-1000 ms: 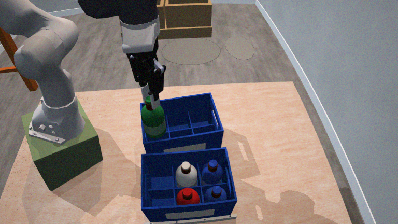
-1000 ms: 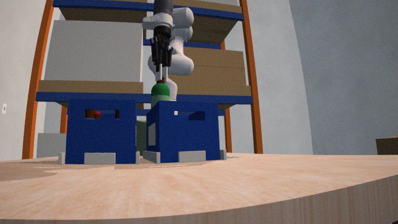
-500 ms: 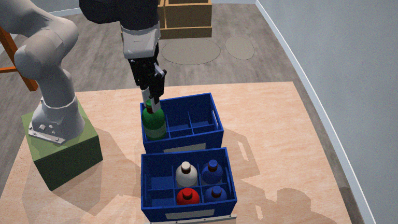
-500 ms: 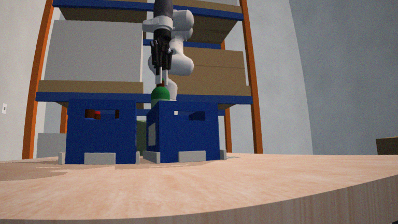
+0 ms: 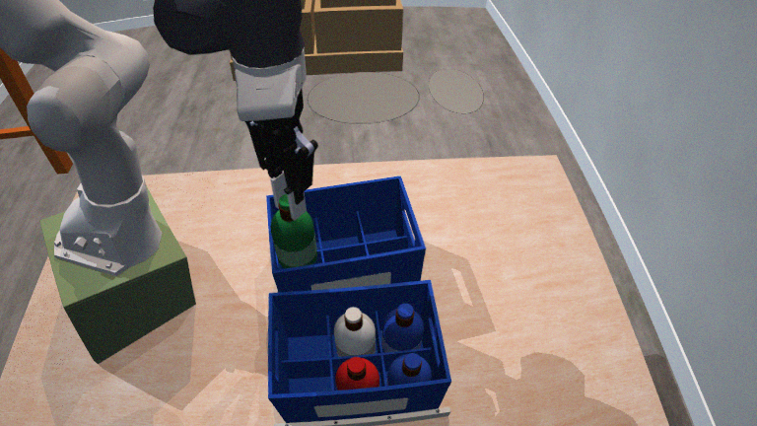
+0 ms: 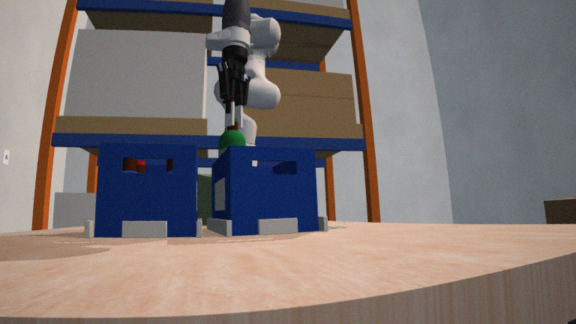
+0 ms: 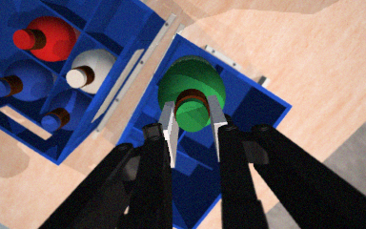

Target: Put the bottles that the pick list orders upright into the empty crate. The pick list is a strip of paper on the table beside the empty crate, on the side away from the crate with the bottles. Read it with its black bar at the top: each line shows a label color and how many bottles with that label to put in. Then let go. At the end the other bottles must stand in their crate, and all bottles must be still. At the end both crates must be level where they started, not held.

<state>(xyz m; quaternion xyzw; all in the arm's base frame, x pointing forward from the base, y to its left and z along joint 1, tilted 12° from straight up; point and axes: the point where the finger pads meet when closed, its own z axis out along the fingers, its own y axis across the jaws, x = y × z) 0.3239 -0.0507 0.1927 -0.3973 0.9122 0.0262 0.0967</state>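
My gripper is now 80 mm above the green-labelled bottle. From my hand the other things lie so: red bottle 90 mm ahead, 230 mm to the right, 220 mm below; then blue bottle 180 mm ahead, 130 mm to the right, 220 mm below; then white bottle 90 mm ahead, 140 mm to the right, 220 mm below.
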